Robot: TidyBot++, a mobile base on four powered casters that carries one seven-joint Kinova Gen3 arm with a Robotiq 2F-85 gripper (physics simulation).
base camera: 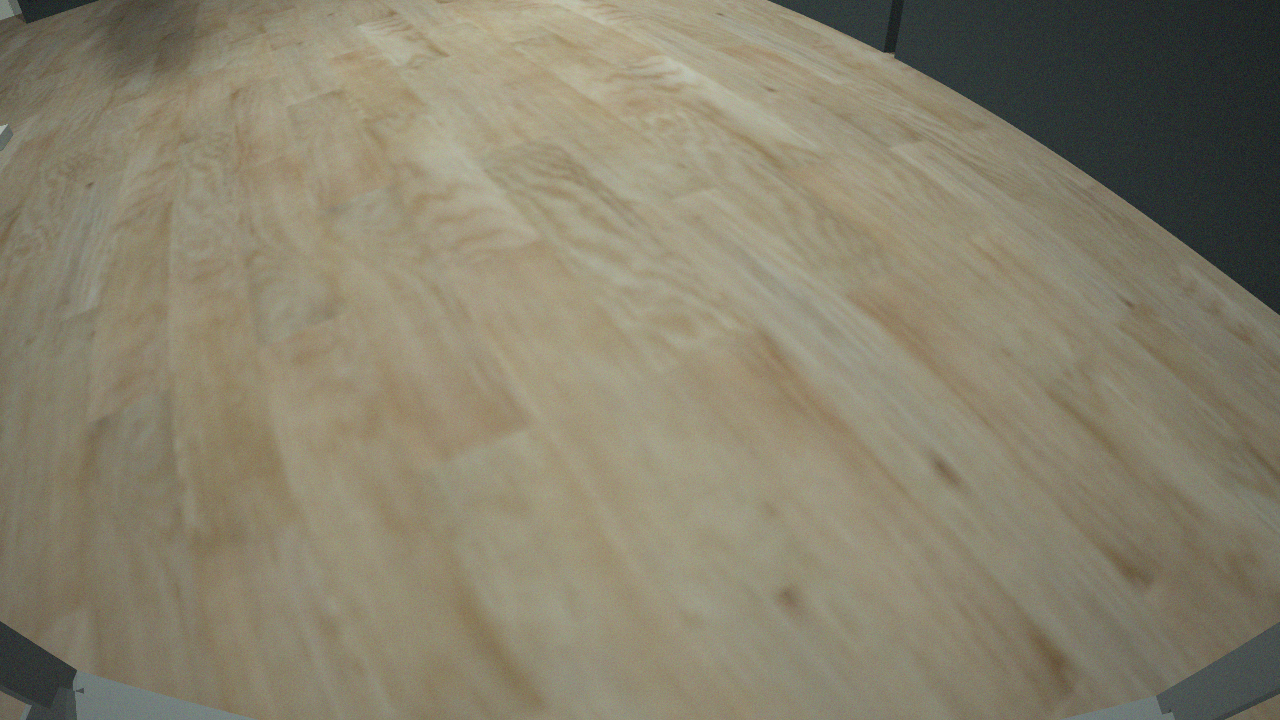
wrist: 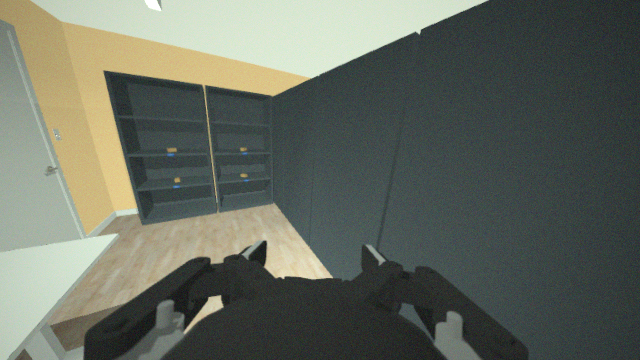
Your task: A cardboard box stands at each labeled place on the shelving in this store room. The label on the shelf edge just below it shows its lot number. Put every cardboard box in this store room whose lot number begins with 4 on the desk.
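Frame: origin at the arm's base, x ahead, y left, z up, level; centimetres.
Seen in the pictures: gripper, between the fingertips: (wrist: 314, 253).
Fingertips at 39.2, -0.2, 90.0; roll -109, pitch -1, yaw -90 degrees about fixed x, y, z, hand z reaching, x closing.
Observation:
A point is followed by its place in that frame, as x, y, z.
My gripper (wrist: 314, 253) @(39.2, -0.2, 90.0) is open and empty, with its fingers wide apart, far from the shelving. Two dark shelving units (wrist: 180, 206) @(270.1, 223.2, -32.0) (wrist: 245, 201) @(306.0, 130.6, -32.1) stand against the far wall in the wrist view. The left unit holds a small cardboard box (wrist: 172, 150) @(259.5, 209.9, 61.5) on a middle shelf and another box (wrist: 177, 179) @(260.5, 211.0, 18.0) one shelf lower. The right unit holds one box (wrist: 243, 149) @(311.2, 130.5, 62.2) and a lower box (wrist: 244, 175) @(308.0, 130.2, 17.0). Blue labels (wrist: 171, 155) @(246.4, 200.7, 56.8) (wrist: 176, 186) @(246.2, 201.5, 12.4) (wrist: 244, 153) @(295.6, 122.2, 57.9) (wrist: 246, 180) @(295.6, 121.6, 12.0) sit below them, too small to read. A white top (wrist: 45, 265) @(84.6, 126.9, 32.3), apparently the desk, shows at the lower left.
A long dark panelled wall of units (wrist: 350, 140) (base camera: 1118, 116) runs along the right side toward the far shelving. A grey door (wrist: 35, 150) @(162.1, 249.6, 70.8) stands at the left in the yellow wall (wrist: 90, 125) @(240.7, 299.2, 91.0). Wooden floor (wrist: 165, 250) @(179.3, 168.1, -39.7) (base camera: 626, 358) @(45.8, -0.1, -39.6) lies between the white top and the dark panels.

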